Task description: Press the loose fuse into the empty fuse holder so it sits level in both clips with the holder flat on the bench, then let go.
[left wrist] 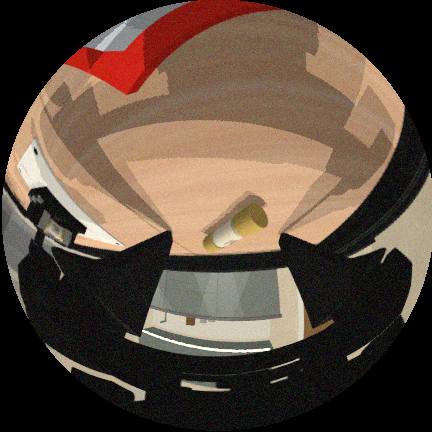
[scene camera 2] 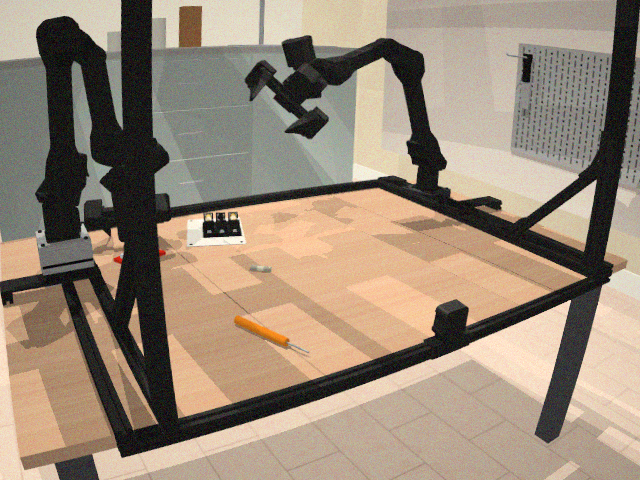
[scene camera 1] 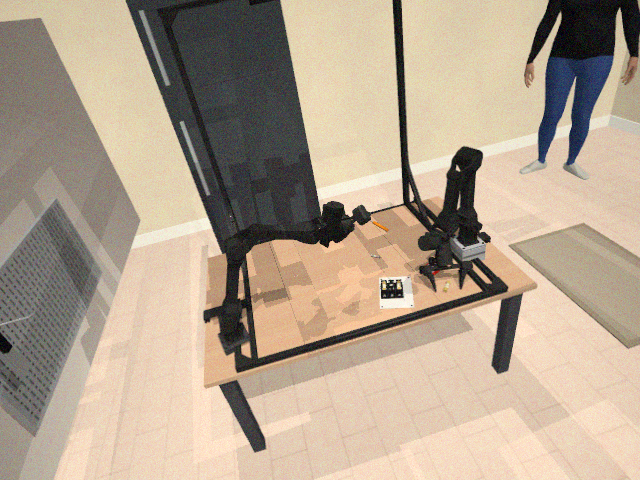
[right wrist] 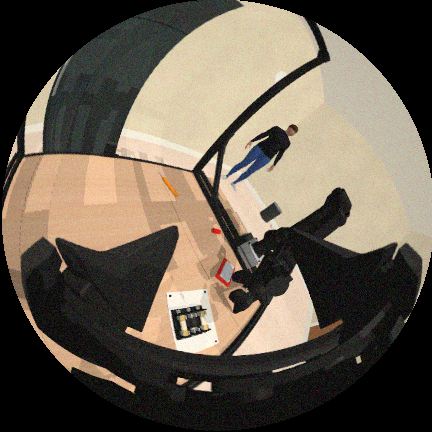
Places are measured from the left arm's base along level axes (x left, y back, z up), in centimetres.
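Where they show: left gripper, fingertip midpoint: (left wrist: 227, 237) (scene camera 1: 448, 290); right gripper, fingertip midpoint: (scene camera 2: 268, 115) (right wrist: 234, 232); left arm's base at its link origin: (scene camera 2: 62, 235) (scene camera 1: 467, 240) (right wrist: 257, 248); right arm's base at its link origin: (left wrist: 41, 231) (scene camera 2: 426, 187) (scene camera 1: 233, 335).
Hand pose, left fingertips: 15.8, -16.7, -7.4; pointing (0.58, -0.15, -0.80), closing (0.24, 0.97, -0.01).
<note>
Things, the pixels of their top centre, and the offset from my left fingertips, as dx, dy, dz.
- loose fuse at its top centre: (left wrist: 229, 242) (scene camera 1: 446, 285) -1.8, +0.3, +1.1
- small grey-white cylinder at its top centre: (scene camera 2: 260, 265) (scene camera 1: 375, 255) -31.1, -17.6, +0.7
- orange screwdriver at its top centre: (scene camera 2: 270, 331) (right wrist: 167, 181) (scene camera 1: 377, 223) -53.8, -8.0, +1.0
- red-rimmed grey device at its top centre: (scene camera 2: 139, 251) (right wrist: 227, 270) -14.5, +1.4, +1.0
- small red cylinder at its top centre: (right wrist: 217, 229) -30.1, +6.1, +1.5
The loose fuse (scene camera 1: 446, 285) (left wrist: 235, 227), pale with yellow end caps, lies slanted on the bench. My left gripper (scene camera 1: 448, 288) (left wrist: 227, 237) is open and empty; the fuse shows between its spread fingertips in the left wrist view, touching neither. The black fuse holder (scene camera 1: 391, 288) (scene camera 2: 222, 225) (right wrist: 192, 322) sits on a flat white plate (scene camera 1: 408, 300) (scene camera 2: 194, 233) (right wrist: 176, 298). Its two outer positions hold yellow-capped fuses, and its middle position is empty. My right gripper (scene camera 2: 269, 115) (right wrist: 234, 232) is open and empty, high above the bench. A post partly hides the left arm in scene camera 2.
A small grey-white cylinder (scene camera 1: 375, 256) (scene camera 2: 260, 268) and an orange screwdriver (scene camera 1: 380, 225) (scene camera 2: 262, 331) (right wrist: 170, 186) lie on the bench. A red-rimmed grey device (right wrist: 226, 272) lies near the left arm, with a small red cylinder (right wrist: 216, 231) beyond it. Black rails border the bench.
</note>
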